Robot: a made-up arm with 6 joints. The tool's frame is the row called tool. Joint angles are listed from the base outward.
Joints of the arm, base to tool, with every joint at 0 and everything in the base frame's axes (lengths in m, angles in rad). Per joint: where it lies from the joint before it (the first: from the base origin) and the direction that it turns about. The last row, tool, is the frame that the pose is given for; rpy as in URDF.
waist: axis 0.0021 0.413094 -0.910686 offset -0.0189 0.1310 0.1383
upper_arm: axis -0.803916 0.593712 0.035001 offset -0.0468 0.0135 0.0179
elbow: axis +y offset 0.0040 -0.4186 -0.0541
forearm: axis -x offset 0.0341 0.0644 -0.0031
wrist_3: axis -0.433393 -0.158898 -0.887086 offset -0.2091 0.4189 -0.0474
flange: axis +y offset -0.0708 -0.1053 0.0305
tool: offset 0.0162 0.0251 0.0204 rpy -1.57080 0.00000 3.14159
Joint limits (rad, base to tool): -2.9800..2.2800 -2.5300..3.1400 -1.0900..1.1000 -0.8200..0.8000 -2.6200..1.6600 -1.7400..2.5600
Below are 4 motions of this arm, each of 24 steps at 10 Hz.
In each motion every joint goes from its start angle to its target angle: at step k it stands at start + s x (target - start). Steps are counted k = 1, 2, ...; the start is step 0. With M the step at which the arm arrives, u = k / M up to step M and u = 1 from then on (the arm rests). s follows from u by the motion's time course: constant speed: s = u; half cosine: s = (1 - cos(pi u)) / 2; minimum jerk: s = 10 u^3 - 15 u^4 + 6 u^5.
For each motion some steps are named. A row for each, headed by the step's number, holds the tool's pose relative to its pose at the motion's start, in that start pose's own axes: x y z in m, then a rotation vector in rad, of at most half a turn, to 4 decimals.
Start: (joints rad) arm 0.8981 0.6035 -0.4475 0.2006 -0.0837 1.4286
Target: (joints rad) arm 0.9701 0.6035 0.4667 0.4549 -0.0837 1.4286
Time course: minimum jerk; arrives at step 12
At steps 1, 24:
1: 0.0007 0.0004 0.0001 0.0007 0.0008 -0.0050
24: 0.1834 0.0376 0.0451 0.2549 0.1103 -0.9563

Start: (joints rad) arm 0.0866 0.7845 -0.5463 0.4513 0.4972 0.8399
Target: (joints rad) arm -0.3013 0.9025 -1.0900 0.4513 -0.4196 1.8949
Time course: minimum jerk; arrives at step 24
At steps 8, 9, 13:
8: -0.0704 0.0076 -0.0152 0.0234 -0.1656 -0.0858
9: -0.0923 0.0072 -0.0208 0.0430 -0.2136 -0.1098
13: -0.1897 -0.0122 -0.0499 0.2021 -0.3933 -0.2038

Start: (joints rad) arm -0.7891 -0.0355 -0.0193 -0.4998 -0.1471 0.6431
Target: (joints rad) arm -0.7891 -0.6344 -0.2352 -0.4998 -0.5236 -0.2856
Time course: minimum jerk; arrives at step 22
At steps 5, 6, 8, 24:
5: -0.0015 0.0086 0.0096 -0.0083 -0.0676 0.1159
6: -0.0028 0.0138 0.0152 -0.0151 -0.1070 0.1849
8: -0.0075 0.0280 0.0295 -0.0394 -0.2101 0.3698
24: -0.0739 0.1108 0.0893 -0.3607 -0.7547 1.4468

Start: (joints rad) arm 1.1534 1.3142 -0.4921 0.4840 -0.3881 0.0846
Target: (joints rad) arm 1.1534 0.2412 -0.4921 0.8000 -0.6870 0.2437
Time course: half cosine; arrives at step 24
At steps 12, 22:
12: -0.1526 0.0488 -0.0977 -0.2287 0.1372 0.1902
22: -0.3294 0.0107 -0.1559 -0.4565 0.2591 0.3692

